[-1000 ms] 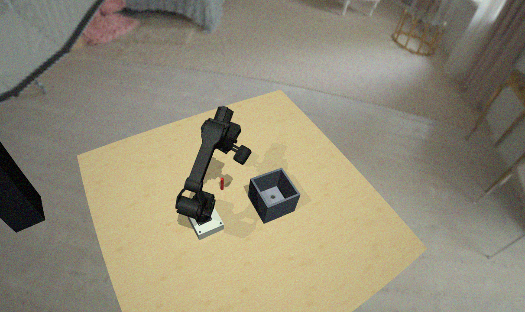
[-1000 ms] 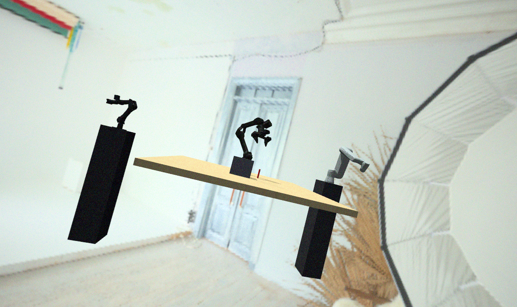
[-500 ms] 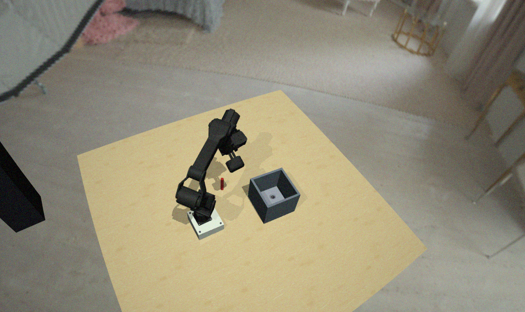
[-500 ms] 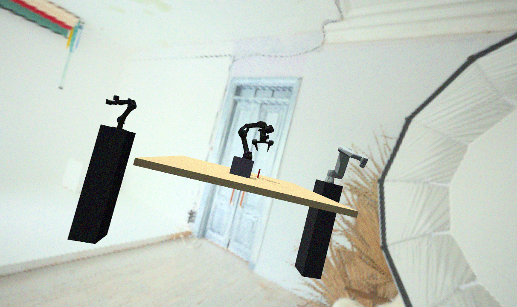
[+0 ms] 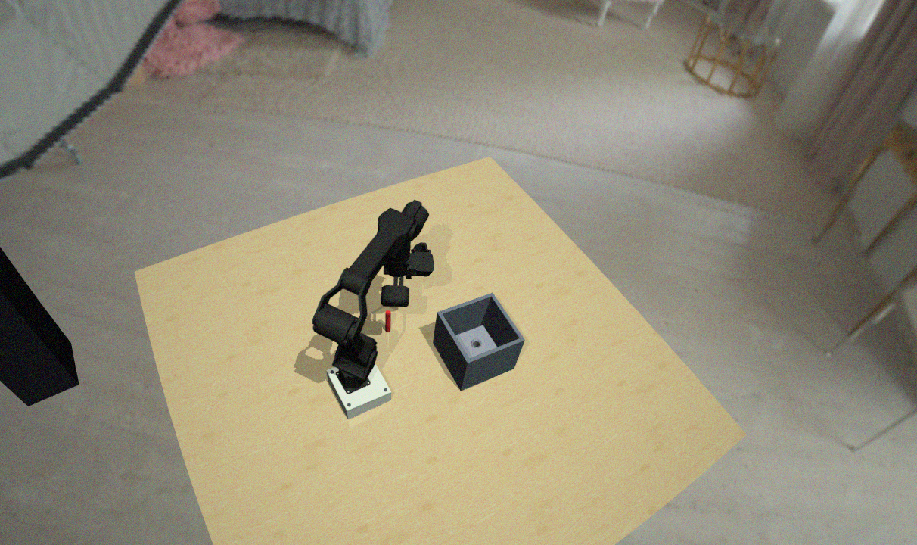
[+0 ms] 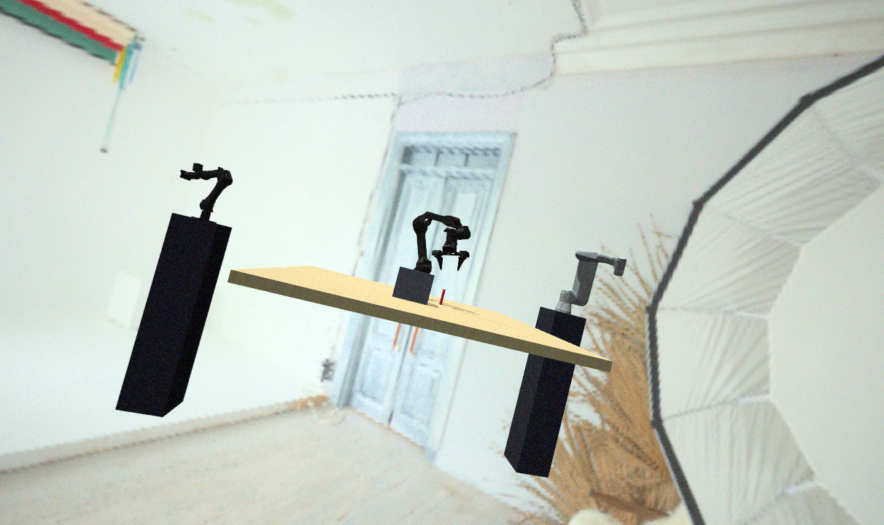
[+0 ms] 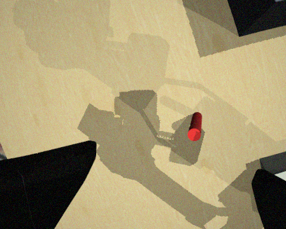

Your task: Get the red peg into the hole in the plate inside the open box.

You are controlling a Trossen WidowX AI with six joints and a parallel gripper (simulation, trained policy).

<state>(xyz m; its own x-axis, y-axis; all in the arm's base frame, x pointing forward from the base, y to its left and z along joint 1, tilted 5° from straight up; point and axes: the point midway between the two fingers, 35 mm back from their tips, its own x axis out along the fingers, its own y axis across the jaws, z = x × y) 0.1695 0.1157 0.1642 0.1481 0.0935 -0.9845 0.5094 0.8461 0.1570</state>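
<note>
The red peg is 2 cm behind my gripper tip and 14 cm below it. Round my gripper tip: light grey plate 14 cm ahead, 18 cm to the right, 13 cm below.
</note>
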